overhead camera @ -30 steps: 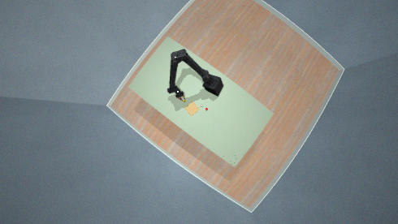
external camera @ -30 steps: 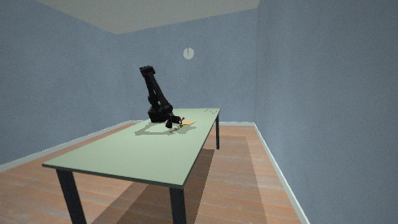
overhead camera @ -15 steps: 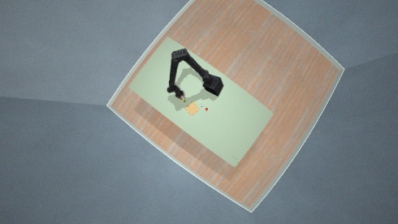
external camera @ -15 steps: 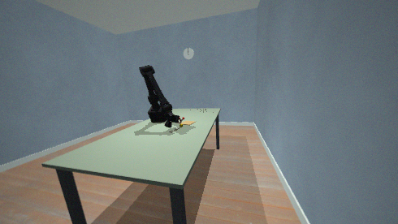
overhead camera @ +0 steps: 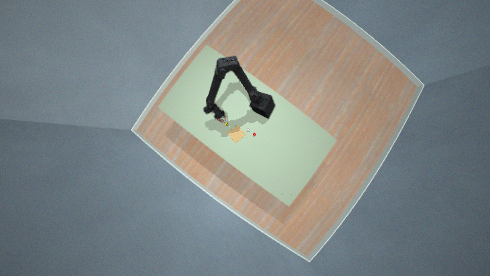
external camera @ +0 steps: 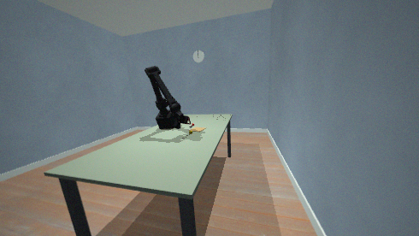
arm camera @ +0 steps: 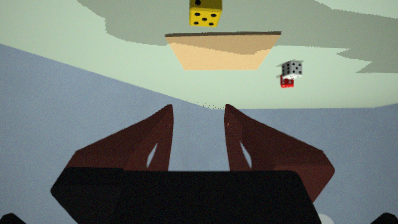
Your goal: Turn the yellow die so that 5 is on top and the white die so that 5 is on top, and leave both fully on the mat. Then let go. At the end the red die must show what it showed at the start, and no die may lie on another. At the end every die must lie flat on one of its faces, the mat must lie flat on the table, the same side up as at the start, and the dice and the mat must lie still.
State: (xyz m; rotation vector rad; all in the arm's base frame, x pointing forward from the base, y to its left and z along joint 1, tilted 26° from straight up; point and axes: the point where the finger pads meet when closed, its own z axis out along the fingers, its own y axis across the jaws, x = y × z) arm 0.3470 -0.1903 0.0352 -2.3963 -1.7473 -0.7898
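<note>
Right now the yellow die is 1 cm ahead of my hand, 2 cm to the left of it and 10 cm below it. From my hand the other things lie so: tan mat (4 cm ahead, 16 cm to the left, 11 cm below); then red die (6 cm behind, 32 cm to the left, 10 cm below); then white die (7 cm behind, 24 cm to the left, 10 cm below).
</note>
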